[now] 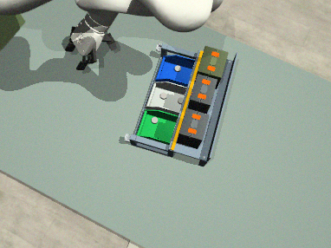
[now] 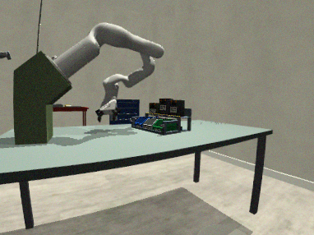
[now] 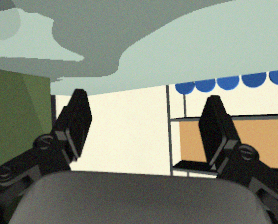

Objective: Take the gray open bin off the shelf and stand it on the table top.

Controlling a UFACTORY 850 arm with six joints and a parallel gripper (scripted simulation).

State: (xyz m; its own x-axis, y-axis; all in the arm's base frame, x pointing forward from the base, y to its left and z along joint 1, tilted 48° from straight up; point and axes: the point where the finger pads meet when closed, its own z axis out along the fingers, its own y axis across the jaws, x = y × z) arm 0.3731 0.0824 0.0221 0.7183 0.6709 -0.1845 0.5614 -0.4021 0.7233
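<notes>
The gray open bin lies 360 mm ahead of my hand, 110 mm to the left of it and 50 mm below it. From my hand the other things lie so: yellow rail (410 mm ahead, 130 mm to the left, 10 mm above); then blue bin (320 mm ahead, 220 mm to the left, 50 mm below); then green bin (400 mm ahead, 50 mm below, 10 mm to the left).
</notes>
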